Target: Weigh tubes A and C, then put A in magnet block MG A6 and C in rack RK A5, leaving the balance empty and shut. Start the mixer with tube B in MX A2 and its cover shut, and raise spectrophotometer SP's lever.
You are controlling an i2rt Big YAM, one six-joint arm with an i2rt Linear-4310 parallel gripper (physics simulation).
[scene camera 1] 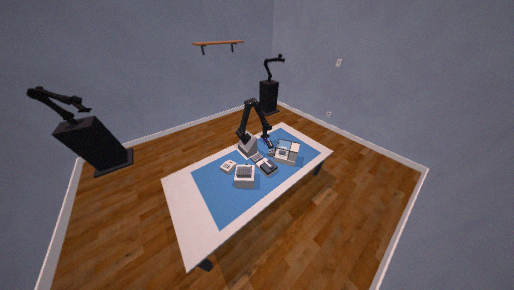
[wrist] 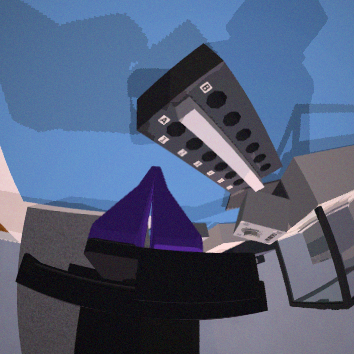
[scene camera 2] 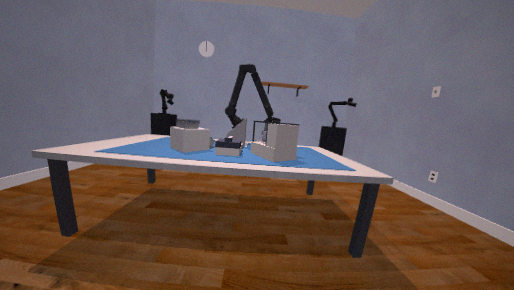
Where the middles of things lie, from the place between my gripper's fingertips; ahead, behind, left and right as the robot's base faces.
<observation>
Now: the balance (scene camera 2: 274, 141) 340 mm ahead of my hand, 70 mm above it and 40 mm to the left of it. Round my hand: mixer (scene camera 2: 187, 136) (500 mm to the right, 330 mm ahead, 60 mm above); then spectrophotometer (wrist: 221, 239) (330 mm ahead, 240 mm to the right, 10 mm above).
</observation>
